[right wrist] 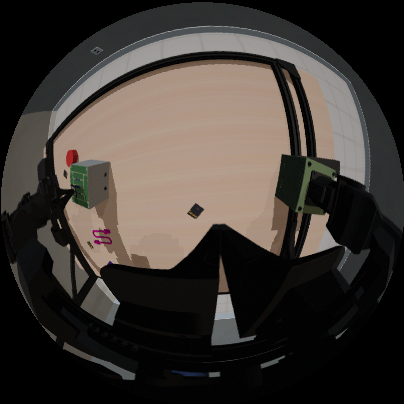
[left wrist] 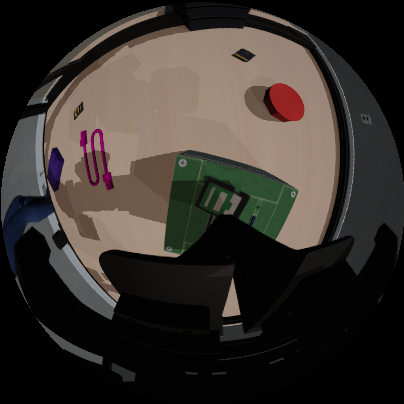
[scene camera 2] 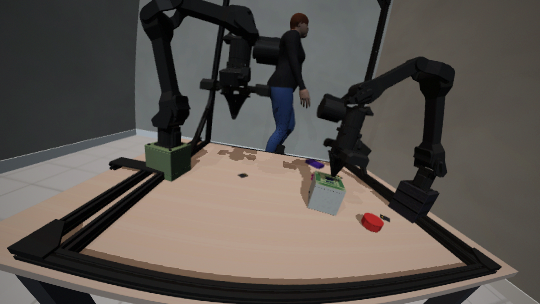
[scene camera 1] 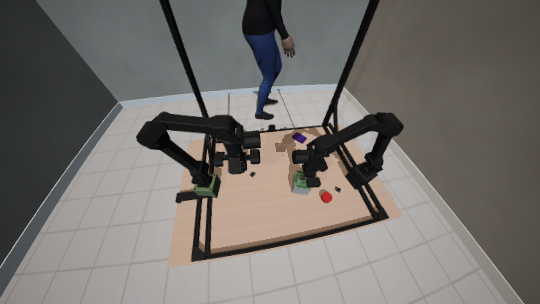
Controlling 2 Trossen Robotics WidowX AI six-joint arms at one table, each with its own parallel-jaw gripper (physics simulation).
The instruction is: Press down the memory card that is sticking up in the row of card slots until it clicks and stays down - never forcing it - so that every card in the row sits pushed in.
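Places are measured from the left arm's base along level axes (x ahead, y left, z up), in metres.
Pixels of known places: left gripper, between the fingertips: (right wrist: 73,190) (left wrist: 223,220) (scene camera 2: 332,176) (scene camera 1: 305,177); right gripper, between the fingertips: (right wrist: 218,229) (scene camera 2: 233,119); left arm's base, origin of its link: (scene camera 2: 420,186) (scene camera 1: 365,170); right arm's base, origin of its link: (right wrist: 318,189) (scene camera 2: 169,144) (scene camera 1: 204,181).
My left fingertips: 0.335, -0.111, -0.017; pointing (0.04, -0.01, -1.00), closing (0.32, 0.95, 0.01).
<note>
For each thing: its top centre in the pictures, then the offset to it from my left fingertips, as dx, dy, dz. "*": a spot on its surface instead.
- pale box, centre of its top: (right wrist: 78,185) (scene camera 2: 329,180) (scene camera 1: 302,179) +0.012, +0.003, -0.013
- green board, centre of its top: (left wrist: 229,224) (right wrist: 77,185) (scene camera 2: 329,179) (scene camera 1: 302,179) +0.012, +0.003, -0.011
- black frame, centre of its top: (left wrist: 222,203) -0.011, +0.003, -0.002
- narrow dark bar, centre of its top: (left wrist: 229,223) +0.012, +0.003, -0.013
- narrow blue piece, a spot on its surface: (left wrist: 253,219) * +0.014, +0.023, -0.009
- red disc, centre of its top: (left wrist: 288,100) (scene camera 2: 373,219) (right wrist: 68,158) (scene camera 1: 327,196) -0.086, +0.128, -0.072
- small black card, centre of its top: (left wrist: 243,54) (scene camera 2: 385,217) -0.185, +0.113, -0.096
- magenta cable, centre of its top: (left wrist: 91,158) (right wrist: 100,237) -0.113, -0.167, -0.089
- purple block, centre of its top: (left wrist: 51,170) (scene camera 2: 315,162) (scene camera 1: 299,136) -0.177, -0.327, -0.080
The pale box (scene camera 1: 301,189) (scene camera 2: 326,199) (right wrist: 98,185) has a green board (left wrist: 182,210) on top. In the left wrist view, a black frame (left wrist: 243,201) with pale strips inside, a narrow dark bar (left wrist: 210,220) and a narrow blue piece (left wrist: 253,219) show on the board. My left gripper (scene camera 2: 334,175) (left wrist: 223,220) is shut and empty, its tips at or just above the board; contact cannot be told. Its fingers hide part of the card row, and which card sticks up cannot be told. My right gripper (scene camera 2: 234,118) (right wrist: 218,229) is shut, empty and high above the table.
A red disc (scene camera 1: 326,197) (scene camera 2: 372,222) (left wrist: 284,102) and a small black card (scene camera 2: 385,218) (left wrist: 243,55) lie near the box. A magenta cable (left wrist: 94,160), a purple block (scene camera 1: 299,137) (left wrist: 56,169) and another black card (scene camera 2: 242,175) (right wrist: 195,210) lie on the table. Black rails edge it.
</note>
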